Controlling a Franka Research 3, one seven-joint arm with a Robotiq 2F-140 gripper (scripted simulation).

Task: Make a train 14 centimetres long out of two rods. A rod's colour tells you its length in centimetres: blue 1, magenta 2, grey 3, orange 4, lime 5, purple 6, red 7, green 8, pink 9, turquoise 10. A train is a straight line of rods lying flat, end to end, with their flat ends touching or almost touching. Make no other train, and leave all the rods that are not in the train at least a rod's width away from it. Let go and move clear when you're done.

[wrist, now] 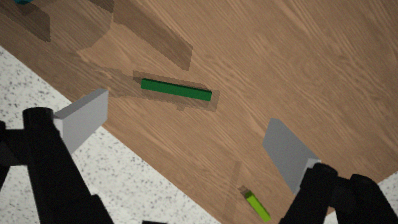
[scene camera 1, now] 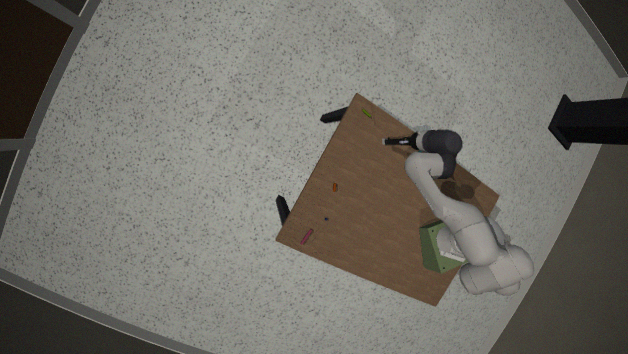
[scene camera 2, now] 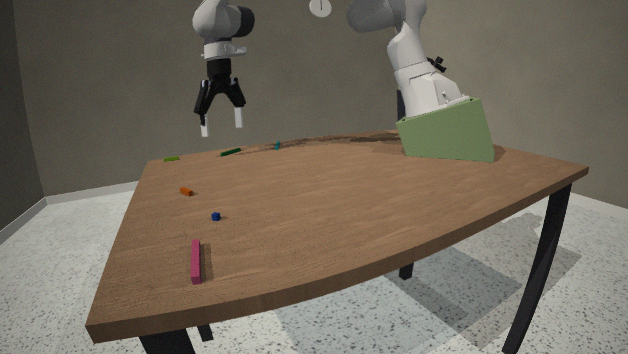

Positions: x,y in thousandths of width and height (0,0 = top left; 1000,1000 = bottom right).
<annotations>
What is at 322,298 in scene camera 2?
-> My gripper.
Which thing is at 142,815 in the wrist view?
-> My gripper.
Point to a green rod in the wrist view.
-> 388,382
</annotations>
